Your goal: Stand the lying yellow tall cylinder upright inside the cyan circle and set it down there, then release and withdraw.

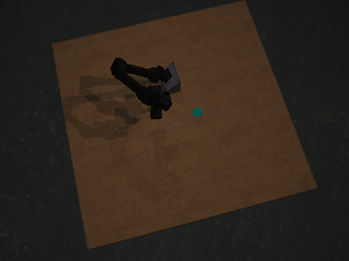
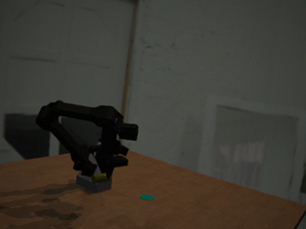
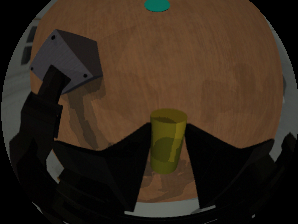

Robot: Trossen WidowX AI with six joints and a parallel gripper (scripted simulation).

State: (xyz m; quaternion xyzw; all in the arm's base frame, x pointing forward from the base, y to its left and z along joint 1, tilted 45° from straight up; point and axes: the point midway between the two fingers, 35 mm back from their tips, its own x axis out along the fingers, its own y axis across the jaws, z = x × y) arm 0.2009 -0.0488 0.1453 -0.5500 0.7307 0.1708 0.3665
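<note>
Right now the cyan circle is 22 cm to the left of my gripper tip, 13 cm below it and 7 cm ahead of it. Round my gripper tip: yellow tall cylinder 2 cm to the right, 1 cm behind.
</note>
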